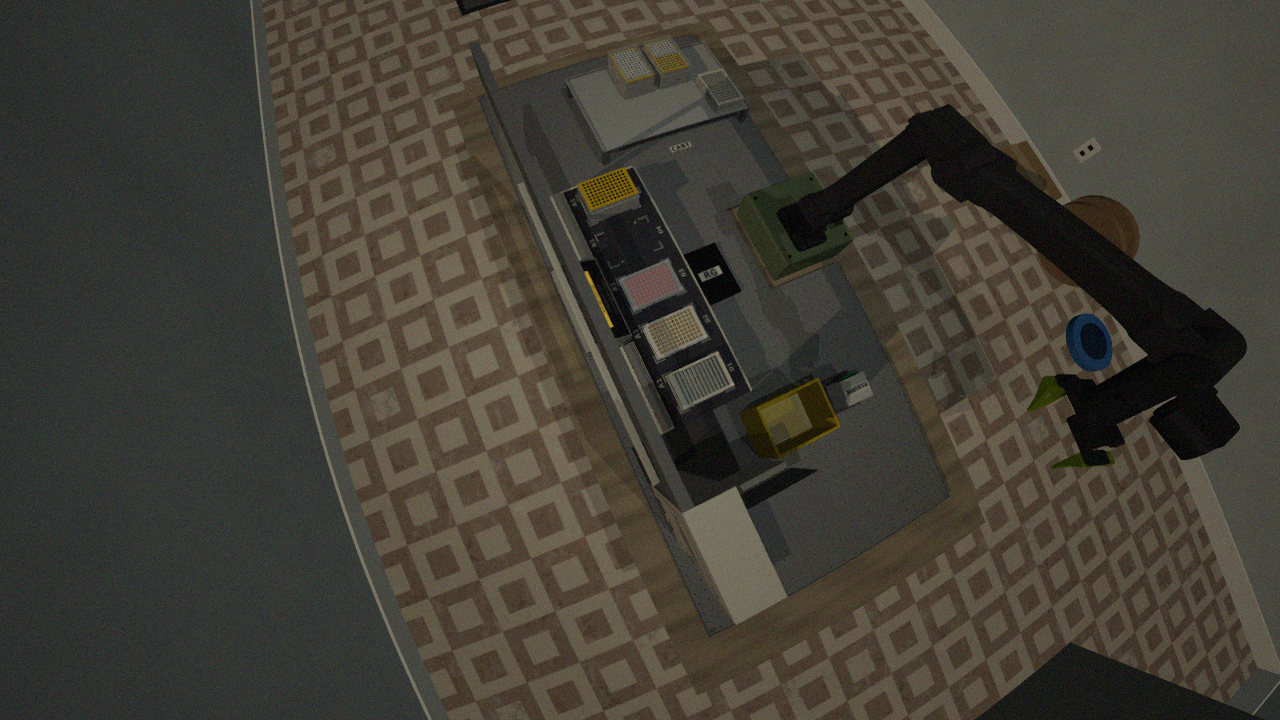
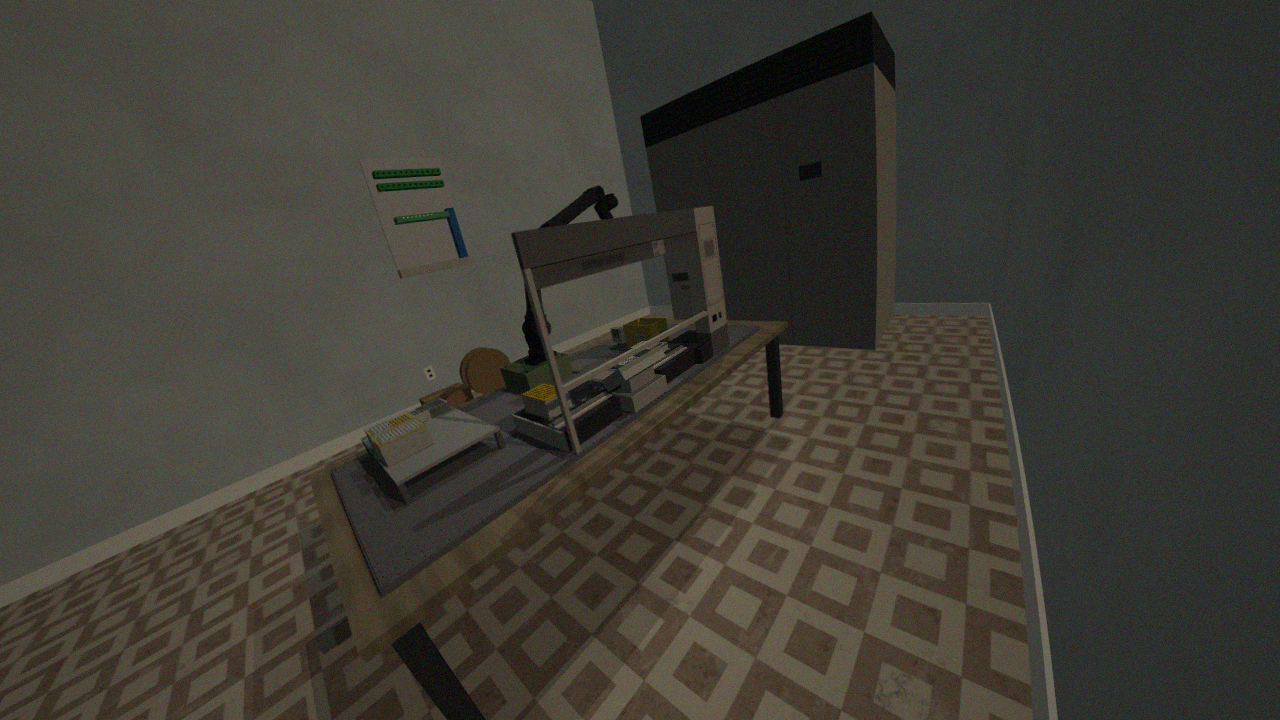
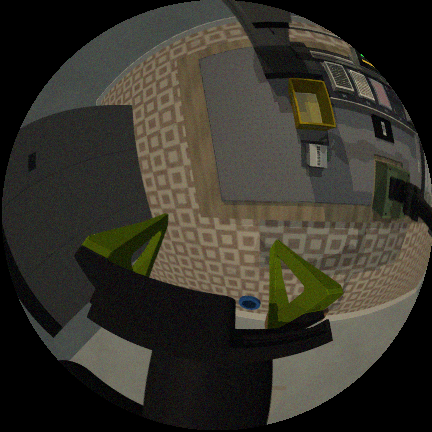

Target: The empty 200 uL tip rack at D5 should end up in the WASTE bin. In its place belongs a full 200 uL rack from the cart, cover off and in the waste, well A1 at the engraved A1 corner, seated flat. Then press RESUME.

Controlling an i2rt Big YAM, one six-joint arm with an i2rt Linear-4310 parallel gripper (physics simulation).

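Pixels of known places: gripper, fingertip midpoint: [image 1: 1041, 438] [image 3: 222, 233]; arm's base at its link origin: [image 1: 800, 227] [image 2: 541, 358] [image 3: 396, 188].
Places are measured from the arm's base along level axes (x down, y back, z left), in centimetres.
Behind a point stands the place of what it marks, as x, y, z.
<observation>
My gripper [image 1: 1041, 437] @[-40.1, -3.0, 58.0] [image 3: 222, 233] @[-40.1, -3.0, 58.0] is open and empty, out beyond the table edge on the side of the RESUME box and WASTE bin. A yellow-topped rack with dark holes [image 1: 607, 189] @[-3.1, -41.6, -24.7] [image 2: 539, 400] @[-2.6, -44.9, -29.1] sits at the D5 end of the deck. The cart [image 1: 617, 120] @[2.9, -29.3, -48.3] [image 2: 465, 429] @[2.9, -25.6, -45.5] holds a pale-topped rack [image 1: 631, 69] @[-4.2, -21.2, -58.1], a yellow and white rack [image 1: 665, 59] @[-4.2, -10.8, -58.6] and a lower grey box [image 1: 720, 89] @[0.1, 1.3, -46.9]; covers are too small to make out. The yellow WASTE bin [image 1: 760, 436] @[0.8, -33.0, 41.2] [image 2: 646, 331] [image 3: 315, 125] @[-2.8, -16.8, 41.3] has a pale patch inside. The white RESUME box [image 1: 857, 387] @[-1.5, -7.3, 41.0] [image 3: 318, 156] @[-1.5, -7.2, 41.1] stands beside it.
D1 [image 1: 700, 382] @[1.0, -40.3, 24.9] [image 3: 339, 76] @[0.5, -39.6, 24.4] and D2 [image 1: 675, 333] @[1.9, -40.6, 12.5] hold gridded labware; D3 holds a pink plate [image 1: 651, 284] @[1.7, -40.8, -0.2] [image 3: 382, 94]. An overhead frame [image 2: 617, 234] @[-42.6, -60.3, -0.5] runs along the deck. A black RG pad [image 1: 713, 273] @[8.1, -23.7, 0.9] lies between the deck and my green base [image 1: 760, 237] @[4.8, -9.0, -2.7].
</observation>
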